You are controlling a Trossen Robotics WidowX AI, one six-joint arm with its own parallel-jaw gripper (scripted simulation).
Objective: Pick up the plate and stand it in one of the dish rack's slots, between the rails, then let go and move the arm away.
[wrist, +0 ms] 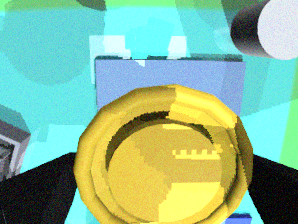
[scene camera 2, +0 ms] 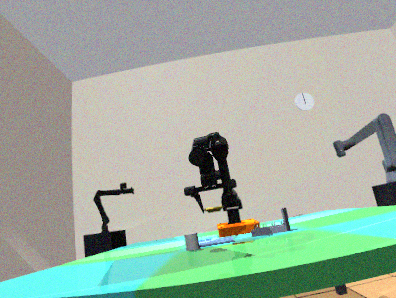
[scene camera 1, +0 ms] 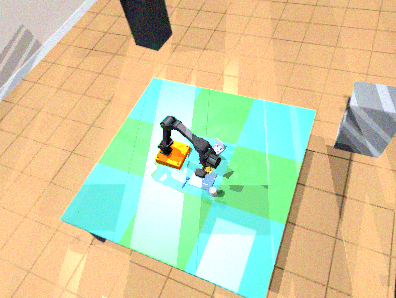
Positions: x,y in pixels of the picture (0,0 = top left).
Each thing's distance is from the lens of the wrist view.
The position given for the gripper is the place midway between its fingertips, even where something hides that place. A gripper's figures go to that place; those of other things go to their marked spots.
gripper (wrist: 162,163): 10 cm
yellow plate (wrist: 168,146): 9 cm
pale blue mat (wrist: 224,78): 21 cm
The marked spots on the pale blue mat and the yellow plate are 13 cm apart.
